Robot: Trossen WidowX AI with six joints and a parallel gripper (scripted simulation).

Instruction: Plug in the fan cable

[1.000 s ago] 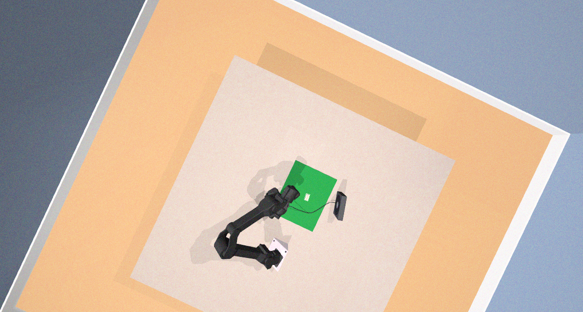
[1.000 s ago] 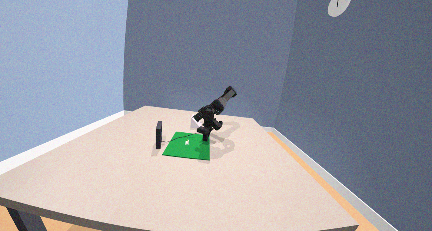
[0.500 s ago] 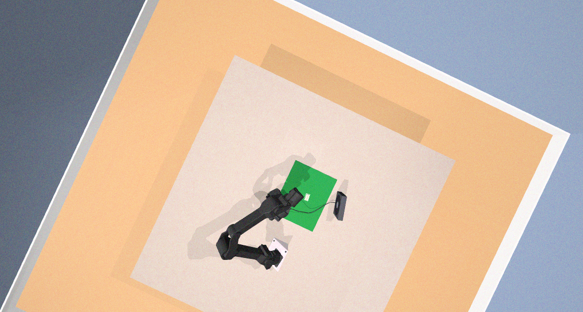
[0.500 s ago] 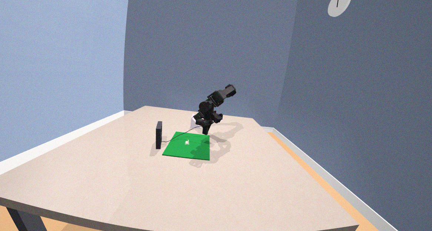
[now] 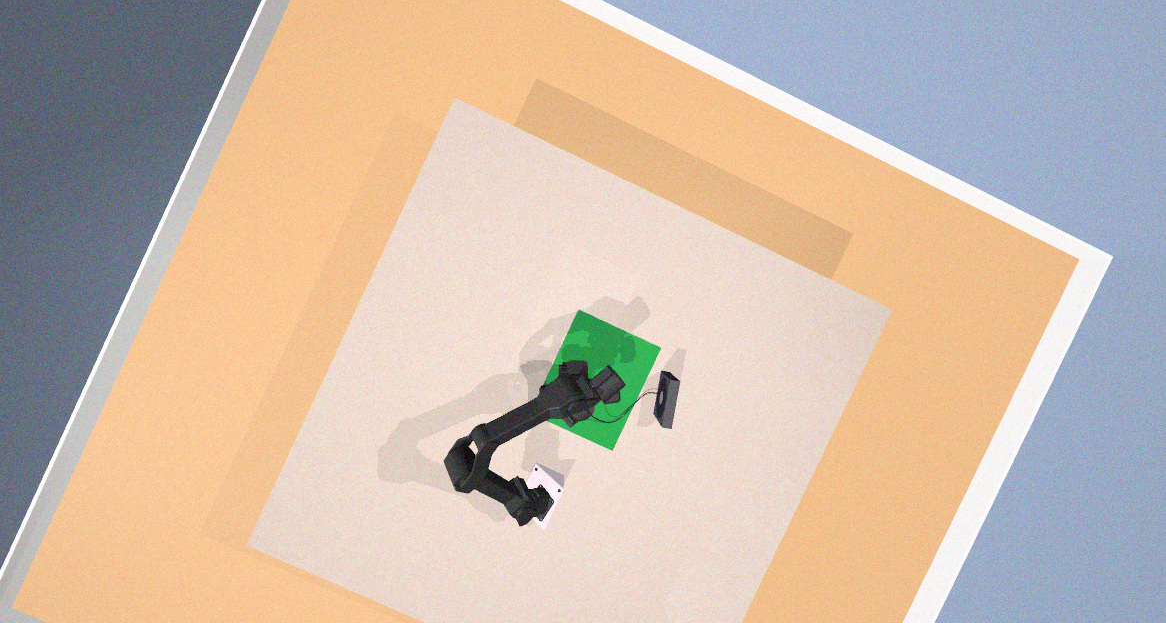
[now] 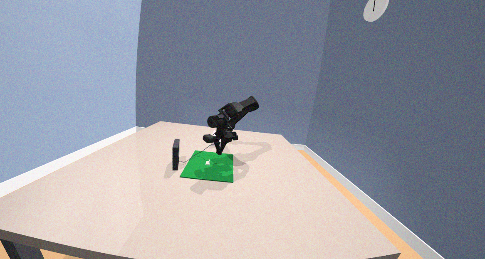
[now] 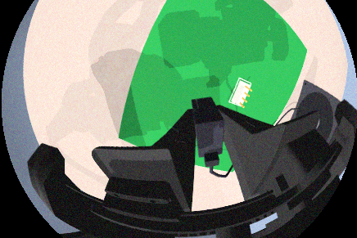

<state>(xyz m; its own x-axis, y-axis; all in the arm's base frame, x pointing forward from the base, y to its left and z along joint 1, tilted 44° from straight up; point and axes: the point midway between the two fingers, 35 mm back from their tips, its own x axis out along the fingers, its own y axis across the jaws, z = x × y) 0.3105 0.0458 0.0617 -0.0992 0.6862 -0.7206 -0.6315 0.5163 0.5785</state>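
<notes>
The white four-pin header lies 7 cm below my gripper tip, 5 cm to the right of it and 3 cm ahead of it. Round my gripper tip: green board: 8 cm below, 4 cm to the right, 3 cm ahead; then dark plug: 1 cm to the right, 1 cm behind, 1 cm above; then black fan: 20 cm to the right, 8 cm ahead, 1 cm below.
</notes>
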